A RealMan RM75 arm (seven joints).
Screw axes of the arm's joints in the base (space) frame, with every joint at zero. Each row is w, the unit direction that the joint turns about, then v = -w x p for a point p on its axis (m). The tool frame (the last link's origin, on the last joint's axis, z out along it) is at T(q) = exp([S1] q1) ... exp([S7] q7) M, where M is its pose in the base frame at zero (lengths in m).
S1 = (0, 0, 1, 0.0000, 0.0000, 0.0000)
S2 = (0, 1, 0, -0.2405, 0.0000, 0.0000)
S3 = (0, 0, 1, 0.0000, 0.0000, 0.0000)
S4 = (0, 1, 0, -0.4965, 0.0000, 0.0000)
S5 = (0, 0, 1, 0.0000, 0.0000, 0.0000)
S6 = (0, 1, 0, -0.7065, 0.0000, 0.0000)
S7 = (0, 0, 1, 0.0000, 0.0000, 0.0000)
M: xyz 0.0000 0.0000 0.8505 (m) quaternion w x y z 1 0 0 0
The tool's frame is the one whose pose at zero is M.
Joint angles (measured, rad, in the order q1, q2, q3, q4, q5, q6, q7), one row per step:
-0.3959, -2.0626, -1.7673, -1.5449, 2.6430, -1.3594, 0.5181
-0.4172, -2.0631, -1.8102, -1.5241, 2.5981, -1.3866, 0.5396
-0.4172, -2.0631, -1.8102, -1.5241, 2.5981, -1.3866, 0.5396
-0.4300, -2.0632, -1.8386, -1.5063, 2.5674, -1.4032, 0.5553
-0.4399, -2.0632, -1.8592, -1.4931, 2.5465, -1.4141, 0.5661
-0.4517, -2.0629, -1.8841, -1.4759, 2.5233, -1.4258, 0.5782
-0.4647, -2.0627, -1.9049, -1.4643, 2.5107, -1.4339, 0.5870
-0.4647, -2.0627, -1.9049, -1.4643, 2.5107, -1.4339, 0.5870
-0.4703, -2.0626, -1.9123, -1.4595, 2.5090, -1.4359, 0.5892
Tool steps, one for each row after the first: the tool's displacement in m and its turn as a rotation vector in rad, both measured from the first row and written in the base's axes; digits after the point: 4 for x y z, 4 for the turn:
0.0027, 0.0019, 0.0017, -0.0195, -0.0446, 0.0058
0.0027, 0.0019, 0.0017, -0.0195, -0.0446, 0.0058
0.0037, 0.0028, 0.0024, -0.0338, -0.0757, 0.0106
0.0045, 0.0038, 0.0030, -0.0426, -0.0979, 0.0131
0.0052, 0.0051, 0.0039, -0.0515, -0.1240, 0.0169
0.0068, 0.0073, 0.0055, -0.0541, -0.1403, 0.0159
0.0068, 0.0073, 0.0055, -0.0541, -0.1403, 0.0159
0.0073, 0.0084, 0.0061, -0.0538, -0.1442, 0.0161

